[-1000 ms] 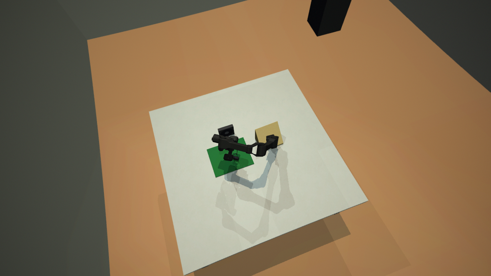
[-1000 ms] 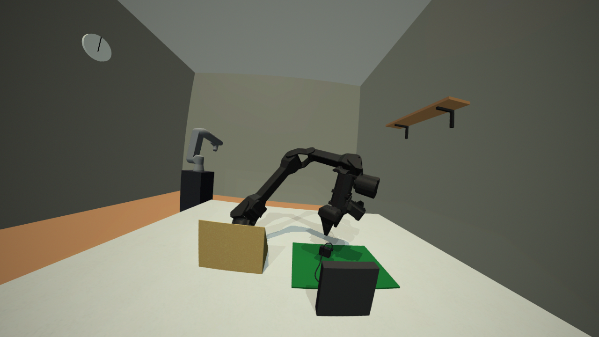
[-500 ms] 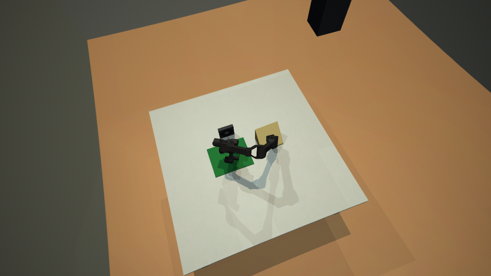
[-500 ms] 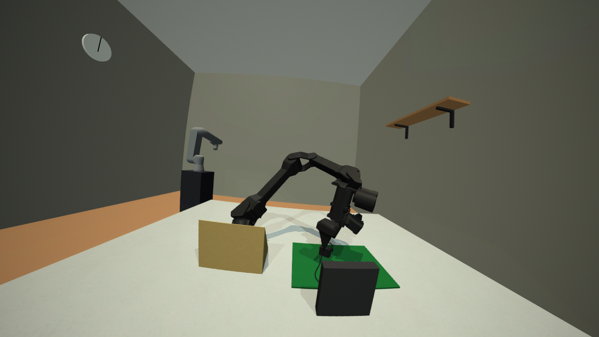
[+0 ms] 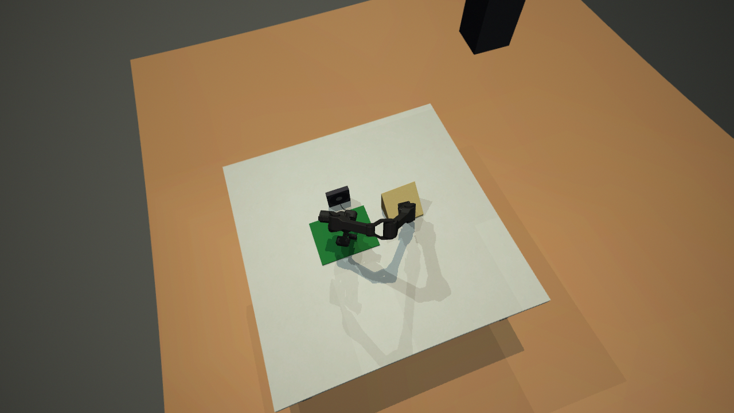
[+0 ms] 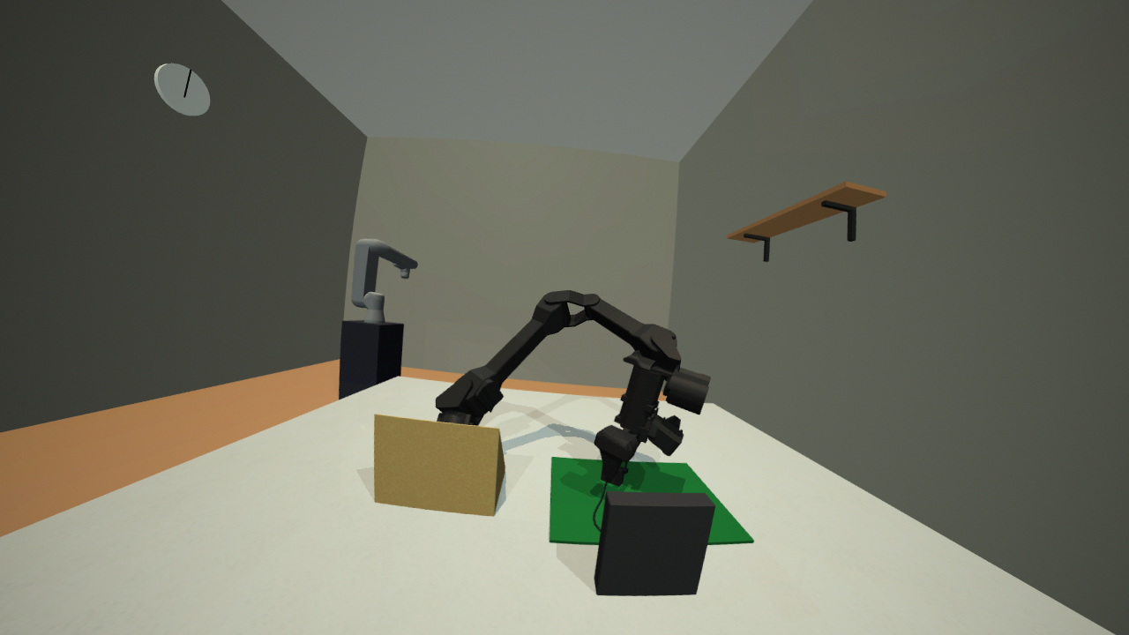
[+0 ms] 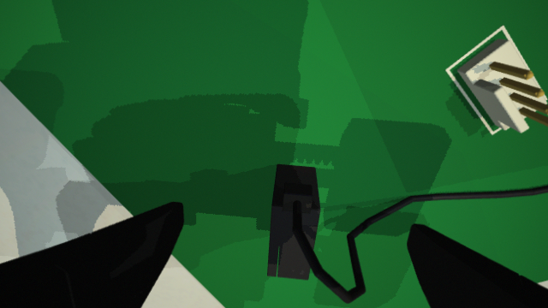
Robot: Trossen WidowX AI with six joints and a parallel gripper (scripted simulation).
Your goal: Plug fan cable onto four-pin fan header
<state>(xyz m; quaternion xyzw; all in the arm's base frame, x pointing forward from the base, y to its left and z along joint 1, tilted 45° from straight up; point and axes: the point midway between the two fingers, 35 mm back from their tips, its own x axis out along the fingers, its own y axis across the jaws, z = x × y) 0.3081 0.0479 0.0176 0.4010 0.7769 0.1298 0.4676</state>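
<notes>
Right now my gripper tip is 10 mm to the right of the black plug, 10 mm past it and 10 mm above it. The rest, counted from my gripper tip: green board 50 mm below, 30 mm to the right, 30 mm ahead; black fan 210 mm to the right, 30 mm above.
</notes>
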